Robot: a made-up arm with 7 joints.
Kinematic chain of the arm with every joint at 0, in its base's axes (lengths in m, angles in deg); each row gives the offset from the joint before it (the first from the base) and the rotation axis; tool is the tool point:
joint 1: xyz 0 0 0.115 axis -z
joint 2: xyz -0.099 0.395 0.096 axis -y
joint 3: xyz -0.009 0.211 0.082 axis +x
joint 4: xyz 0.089 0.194 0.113 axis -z
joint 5: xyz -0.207 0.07 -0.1 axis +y
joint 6: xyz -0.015 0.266 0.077 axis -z
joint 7: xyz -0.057 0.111 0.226 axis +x
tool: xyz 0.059 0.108 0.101
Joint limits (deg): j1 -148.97..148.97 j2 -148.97..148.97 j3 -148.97..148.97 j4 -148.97..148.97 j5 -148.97..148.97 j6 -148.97..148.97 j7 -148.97..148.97
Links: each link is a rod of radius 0.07 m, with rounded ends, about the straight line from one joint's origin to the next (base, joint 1, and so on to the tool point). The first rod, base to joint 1, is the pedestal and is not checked.
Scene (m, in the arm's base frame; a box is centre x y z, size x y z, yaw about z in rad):
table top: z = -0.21
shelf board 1: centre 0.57 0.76 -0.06 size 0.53 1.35 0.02 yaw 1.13
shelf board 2: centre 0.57 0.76 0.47 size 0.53 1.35 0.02 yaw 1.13
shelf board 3: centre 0.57 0.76 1 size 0.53 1.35 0.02 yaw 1.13
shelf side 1: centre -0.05 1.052 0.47 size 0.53 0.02 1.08 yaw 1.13
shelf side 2: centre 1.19 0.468 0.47 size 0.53 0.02 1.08 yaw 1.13
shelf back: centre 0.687 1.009 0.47 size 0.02 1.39 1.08 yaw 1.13
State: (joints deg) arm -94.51 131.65 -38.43 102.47 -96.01 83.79 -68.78
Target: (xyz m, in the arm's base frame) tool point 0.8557 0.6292 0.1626
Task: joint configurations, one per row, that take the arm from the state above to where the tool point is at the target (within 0.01 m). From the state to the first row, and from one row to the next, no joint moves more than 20 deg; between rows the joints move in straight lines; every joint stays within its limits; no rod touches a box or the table.
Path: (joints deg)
1: -82.90 123.83 -56.45 110.22 -95.17 65.54 -57.52
2: -71.28 116.02 -74.48 117.97 -94.34 47.28 -46.26
3: -59.67 108.20 -92.50 125.72 -93.50 29.03 -35.01
4: -48.06 100.39 -110.53 133.47 -92.66 10.78 -23.75
5: -36.44 92.57 -128.55 141.22 -91.83 -7.47 -12.49
6: -24.83 84.76 -146.58 148.97 -90.99 -25.73 -1.23
7: -19.57 83.77 -141.17 134.15 -98.10 -6.92 -9.34
8: -14.30 82.79 -135.76 119.33 -105.21 11.89 -17.46
9: -9.04 81.80 -130.36 104.51 -112.32 30.70 -25.57
10: -3.78 80.82 -124.95 89.69 -119.43 49.51 -33.68
11: 1.48 79.83 -119.55 74.86 -126.54 68.32 -41.79
12: 6.75 78.85 -114.14 60.04 -133.65 87.13 -49.90
13: 9.91 77.49 -98.15 61.06 -126.44 83.85 -49.09
14: 13.08 76.13 -82.16 62.08 -119.22 80.57 -48.29

